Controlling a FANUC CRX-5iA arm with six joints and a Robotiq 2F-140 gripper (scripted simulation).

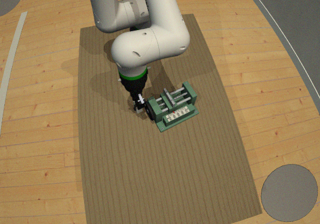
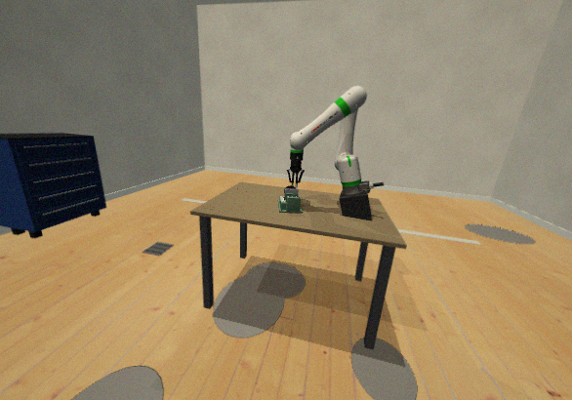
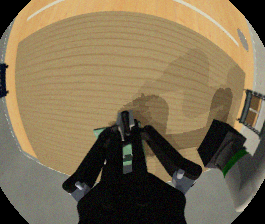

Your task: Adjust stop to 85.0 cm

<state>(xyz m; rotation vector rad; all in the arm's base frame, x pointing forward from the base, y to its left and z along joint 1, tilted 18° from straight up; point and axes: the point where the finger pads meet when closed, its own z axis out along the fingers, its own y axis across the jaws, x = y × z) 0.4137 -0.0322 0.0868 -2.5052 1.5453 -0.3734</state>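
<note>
My hand is 20 mm past the stop block, 140 mm to the right of it and 10 mm above it.
</note>
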